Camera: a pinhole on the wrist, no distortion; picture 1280 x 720 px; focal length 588.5 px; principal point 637.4 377.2 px. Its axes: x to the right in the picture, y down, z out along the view. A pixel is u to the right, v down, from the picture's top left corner.
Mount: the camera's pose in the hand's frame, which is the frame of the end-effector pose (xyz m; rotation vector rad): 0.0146 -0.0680 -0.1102 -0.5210 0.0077 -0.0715
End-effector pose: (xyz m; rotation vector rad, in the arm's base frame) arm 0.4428 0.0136 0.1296 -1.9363 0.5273 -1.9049
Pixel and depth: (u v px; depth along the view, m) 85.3 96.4 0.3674
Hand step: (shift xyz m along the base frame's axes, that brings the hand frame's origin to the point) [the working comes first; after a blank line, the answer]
In the camera's frame: -0.3447 -0.1753 0.3674

0.2871 0.1807 -0.2832
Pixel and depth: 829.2 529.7 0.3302
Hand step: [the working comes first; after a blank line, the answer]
In the camera's frame: 0.1076 0.0856 0.3302

0.1359 -0.2088 0.0321
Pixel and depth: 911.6 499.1 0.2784
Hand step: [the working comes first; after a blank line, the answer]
In the camera's frame: 0.1297 0.0577 0.2784

0.1057 -0.1743 0.0751
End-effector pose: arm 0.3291 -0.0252 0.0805 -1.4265 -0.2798 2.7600
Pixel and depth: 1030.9 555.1 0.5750
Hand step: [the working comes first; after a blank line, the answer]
In the camera's frame: 0.3845 0.1738 0.5750

-0.4738 -0.3379 -0.2268
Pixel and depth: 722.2 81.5 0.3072
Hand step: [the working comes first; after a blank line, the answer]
In the camera's frame: 0.0443 -0.1544 0.3072

-0.2254 0.0221 0.0954
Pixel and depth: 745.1 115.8 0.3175
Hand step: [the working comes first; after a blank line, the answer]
In the camera's frame: 0.0581 -0.1410 0.3175

-0.2351 0.0078 0.0821
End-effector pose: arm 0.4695 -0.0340 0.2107 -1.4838 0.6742 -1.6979
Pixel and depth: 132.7 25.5 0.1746
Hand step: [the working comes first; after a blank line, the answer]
In the camera's frame: -0.1497 -0.1043 0.1746

0.0809 0.1556 -0.0131
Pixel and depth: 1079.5 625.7 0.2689
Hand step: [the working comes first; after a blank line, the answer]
In the camera's frame: 0.2020 0.1135 0.2689

0.0914 -0.2670 0.0248
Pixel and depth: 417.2 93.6 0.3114
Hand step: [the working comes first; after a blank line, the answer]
In the camera's frame: -0.1165 -0.1501 0.3114

0.2241 0.1267 0.0111
